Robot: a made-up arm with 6 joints. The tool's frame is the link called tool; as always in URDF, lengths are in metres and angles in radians. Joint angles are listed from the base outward. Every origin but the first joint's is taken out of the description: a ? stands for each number. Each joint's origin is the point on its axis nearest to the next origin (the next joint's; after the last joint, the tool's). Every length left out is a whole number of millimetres.
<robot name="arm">
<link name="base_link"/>
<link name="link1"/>
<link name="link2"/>
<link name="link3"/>
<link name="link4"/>
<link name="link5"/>
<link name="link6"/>
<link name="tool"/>
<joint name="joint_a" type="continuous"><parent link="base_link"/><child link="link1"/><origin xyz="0 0 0.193" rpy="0 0 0"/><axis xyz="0 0 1"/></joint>
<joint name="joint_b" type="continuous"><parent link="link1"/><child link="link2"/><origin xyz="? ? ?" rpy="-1.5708 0 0"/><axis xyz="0 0 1"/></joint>
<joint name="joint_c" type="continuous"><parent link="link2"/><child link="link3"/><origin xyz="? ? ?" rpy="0 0 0"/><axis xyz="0 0 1"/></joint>
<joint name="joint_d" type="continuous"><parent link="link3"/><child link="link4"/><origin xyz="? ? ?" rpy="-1.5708 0 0"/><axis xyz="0 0 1"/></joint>
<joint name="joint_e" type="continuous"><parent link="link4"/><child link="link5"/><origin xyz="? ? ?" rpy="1.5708 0 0"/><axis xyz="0 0 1"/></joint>
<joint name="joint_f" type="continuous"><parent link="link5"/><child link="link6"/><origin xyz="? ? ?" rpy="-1.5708 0 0"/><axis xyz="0 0 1"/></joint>
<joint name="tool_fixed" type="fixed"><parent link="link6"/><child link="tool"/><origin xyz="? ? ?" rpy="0 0 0"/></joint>
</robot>
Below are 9 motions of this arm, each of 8 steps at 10 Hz.
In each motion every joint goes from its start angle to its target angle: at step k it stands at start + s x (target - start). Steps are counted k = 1, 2, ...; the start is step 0. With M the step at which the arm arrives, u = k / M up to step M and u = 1 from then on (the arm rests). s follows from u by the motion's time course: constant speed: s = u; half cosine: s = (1 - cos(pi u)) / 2; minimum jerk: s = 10 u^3 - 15 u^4 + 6 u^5.
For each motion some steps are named. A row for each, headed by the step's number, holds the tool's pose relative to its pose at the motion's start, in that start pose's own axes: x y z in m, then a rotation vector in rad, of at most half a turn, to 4 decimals.
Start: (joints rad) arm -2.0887 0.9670 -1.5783 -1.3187 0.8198 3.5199
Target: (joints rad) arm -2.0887 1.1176 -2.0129 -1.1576 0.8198 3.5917
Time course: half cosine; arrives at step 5
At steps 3, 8:
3: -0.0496 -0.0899 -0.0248 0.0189 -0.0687 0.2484
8: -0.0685 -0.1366 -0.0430 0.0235 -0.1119 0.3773

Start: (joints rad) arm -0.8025 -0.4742 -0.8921 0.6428 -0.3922 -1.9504
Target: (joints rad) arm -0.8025 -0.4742 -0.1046 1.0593 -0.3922 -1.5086
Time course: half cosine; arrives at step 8
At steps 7, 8:
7: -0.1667 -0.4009 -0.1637 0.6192 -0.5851 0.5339
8: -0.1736 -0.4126 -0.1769 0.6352 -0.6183 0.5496

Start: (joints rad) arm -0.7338 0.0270 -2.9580 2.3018 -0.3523 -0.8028
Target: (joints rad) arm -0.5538 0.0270 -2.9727 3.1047 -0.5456 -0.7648
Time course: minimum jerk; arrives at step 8
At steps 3, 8:
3: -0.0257 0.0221 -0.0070 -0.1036 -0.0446 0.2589
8: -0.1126 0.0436 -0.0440 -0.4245 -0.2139 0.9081

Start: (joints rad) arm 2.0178 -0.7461 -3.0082 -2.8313 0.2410 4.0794
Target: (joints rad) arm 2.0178 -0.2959 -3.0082 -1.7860 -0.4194 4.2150
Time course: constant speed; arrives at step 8
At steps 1, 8:
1: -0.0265 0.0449 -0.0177 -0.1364 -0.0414 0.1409
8: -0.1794 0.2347 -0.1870 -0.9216 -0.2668 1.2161

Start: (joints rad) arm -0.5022 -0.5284 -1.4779 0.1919 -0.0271 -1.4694
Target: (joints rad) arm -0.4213 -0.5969 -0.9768 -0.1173 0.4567 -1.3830
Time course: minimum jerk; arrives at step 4
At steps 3, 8:
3: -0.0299 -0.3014 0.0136 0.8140 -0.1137 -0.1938
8: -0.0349 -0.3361 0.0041 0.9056 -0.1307 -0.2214

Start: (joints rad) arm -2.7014 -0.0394 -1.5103 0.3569 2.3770 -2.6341
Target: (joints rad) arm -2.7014 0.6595 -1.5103 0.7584 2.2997 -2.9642
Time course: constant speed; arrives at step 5
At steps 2, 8:
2: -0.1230 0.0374 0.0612 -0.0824 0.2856 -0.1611
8: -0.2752 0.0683 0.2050 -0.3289 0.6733 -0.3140

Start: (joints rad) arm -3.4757 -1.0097 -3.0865 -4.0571 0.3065 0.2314
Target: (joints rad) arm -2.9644 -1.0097 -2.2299 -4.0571 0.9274 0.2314
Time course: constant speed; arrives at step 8
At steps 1, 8:
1: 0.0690 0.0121 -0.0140 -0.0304 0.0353 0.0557
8: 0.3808 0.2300 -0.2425 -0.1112 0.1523 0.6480

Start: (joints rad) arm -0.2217 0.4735 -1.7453 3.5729 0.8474 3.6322
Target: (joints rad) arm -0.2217 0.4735 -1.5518 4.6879 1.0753 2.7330
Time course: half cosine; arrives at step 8
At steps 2, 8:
2: -0.0027 0.0155 -0.0070 -0.1178 0.0627 -0.0361
8: -0.0159 0.1241 -0.0821 -0.9974 0.1317 -0.3258

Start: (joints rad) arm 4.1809 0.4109 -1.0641 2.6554 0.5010 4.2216
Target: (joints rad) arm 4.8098 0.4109 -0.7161 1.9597 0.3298 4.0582
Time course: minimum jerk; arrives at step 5
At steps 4, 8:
4: -0.2964 -0.0646 -0.0885 0.3485 -0.8393 -1.0315
8: -0.3096 -0.0643 -0.0977 0.3796 -0.8811 -1.1008

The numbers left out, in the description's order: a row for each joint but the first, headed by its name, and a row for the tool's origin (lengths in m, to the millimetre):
joint_b: 0 0 0
joint_c: 0.042 -0.223 0
joint_d: 0.108 0.478 0
joint_e: 0 0 0
joint_f: 0.089 0.114 0
tool: 0 0 0

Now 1 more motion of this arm.
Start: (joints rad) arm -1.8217 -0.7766 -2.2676 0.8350 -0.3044 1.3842
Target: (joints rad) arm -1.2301 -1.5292 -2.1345 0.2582 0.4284 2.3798
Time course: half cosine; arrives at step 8
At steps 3, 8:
3: -0.0377 -0.1372 -0.0200 -0.0824 -0.1294 0.3366
8: 0.0848 -0.4342 -0.1467 -0.2225 -0.1478 1.0058

